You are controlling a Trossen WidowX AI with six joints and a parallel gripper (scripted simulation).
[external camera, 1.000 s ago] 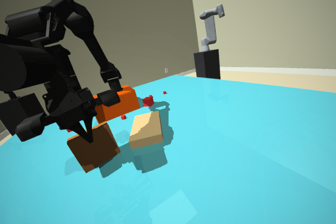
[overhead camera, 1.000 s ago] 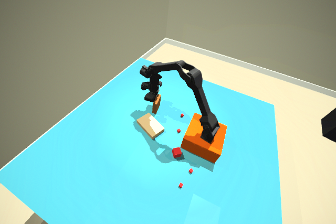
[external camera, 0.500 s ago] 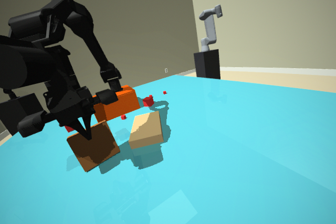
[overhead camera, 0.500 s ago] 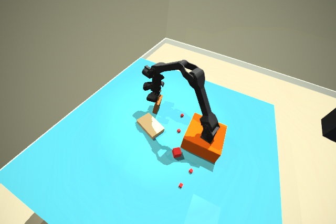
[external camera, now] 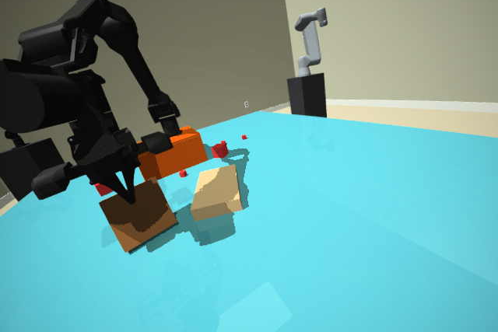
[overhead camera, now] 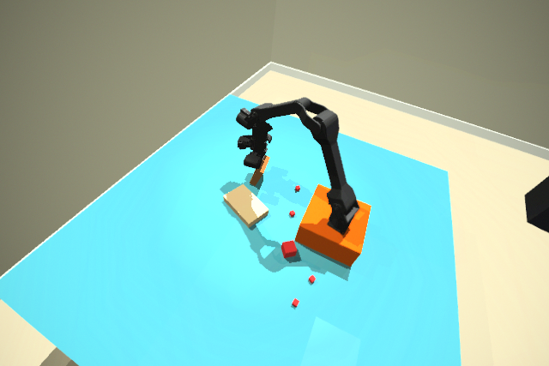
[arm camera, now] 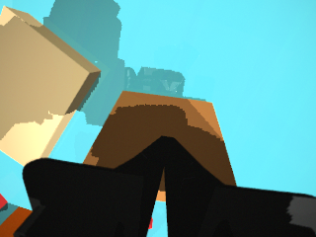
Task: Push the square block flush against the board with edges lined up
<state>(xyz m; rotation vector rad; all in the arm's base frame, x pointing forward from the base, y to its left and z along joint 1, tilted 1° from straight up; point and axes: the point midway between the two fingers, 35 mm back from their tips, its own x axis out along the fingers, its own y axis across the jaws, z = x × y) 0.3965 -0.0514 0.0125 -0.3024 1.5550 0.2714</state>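
My gripper tip is 2 cm past the square block and 3 cm above it. Also, from my gripper tip: tan board (7 cm behind, 15 cm to the left, 7 cm below).
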